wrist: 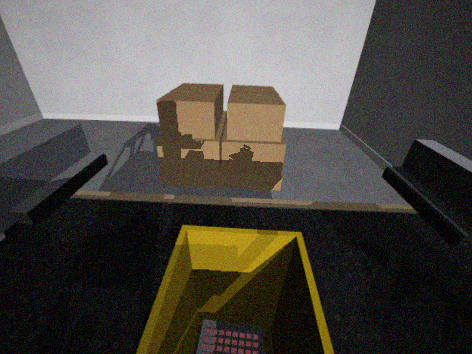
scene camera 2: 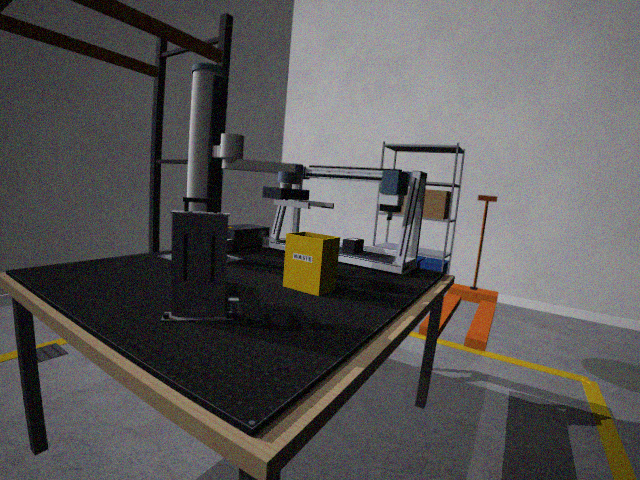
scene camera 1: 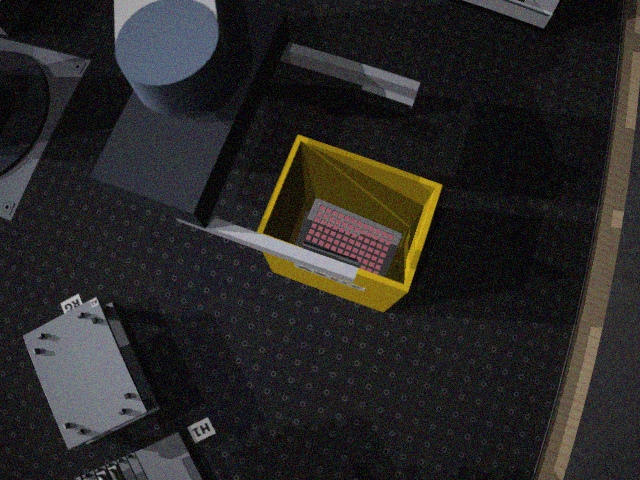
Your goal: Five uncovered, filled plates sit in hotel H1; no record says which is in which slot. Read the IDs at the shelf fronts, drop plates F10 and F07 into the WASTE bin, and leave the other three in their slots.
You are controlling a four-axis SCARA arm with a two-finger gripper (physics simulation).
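Frame: origin at the arm's base, x back, y left, z down, level; millimetres.
Seen in the pictures: gripper, between the fingertips: (wrist: 244, 150) (scene camera 2: 321, 205) (scene camera 1: 388, 177).
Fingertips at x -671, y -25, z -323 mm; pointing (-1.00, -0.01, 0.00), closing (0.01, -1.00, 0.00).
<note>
A point is followed by its place in that frame.
The yellow WASTE bin (scene camera 1: 330, 288) {x -648, y -85, z -57 mm} (scene camera 2: 302, 276) {x -651, y -85, z -69 mm} (wrist: 312, 290) {x -666, y -82, z -213 mm} stands upright and open on the dark mat. A grey plate with pink-red wells (scene camera 1: 351, 227) {x -647, y 4, z -42 mm} (wrist: 231, 340) {x -690, y -23, z -46 mm} lies low inside it. Its ID cannot be read, and whether another plate lies under it is hidden. My gripper (scene camera 1: 386, 182) {x -671, y -25, z -323 mm} (scene camera 2: 330, 205) {x -671, y -25, z -323 mm} (wrist: 244, 150) {x -671, y -25, z -323 mm} is wide open and empty above the bin, its two fingers spread and clear of the rim. Hotel H1 (scene camera 1: 168, 457) {x -519, y -369, z -21 mm} is partly in view at the lower left of scene camera 1, beside its H1 tag (scene camera 1: 201, 429) {x -547, y -317, z -13 mm}. Its shelf-front IDs are not readable.
A pale flat-topped stand (scene camera 1: 87, 372) {x -391, y -296, z -73 mm} with dark pegs is beside the RG tag (scene camera 1: 71, 303) {x -304, y -226, z -13 mm}. A tall dark tower (scene camera 2: 199, 258) {x -591, y -492, z -177 mm} stands left of the bin in scene camera 2. A gantry frame (scene camera 2: 413, 222) {x -847, y 560, z -263 mm} stands behind the bin. Cardboard boxes (wrist: 255, 120) are beyond the table edge.
</note>
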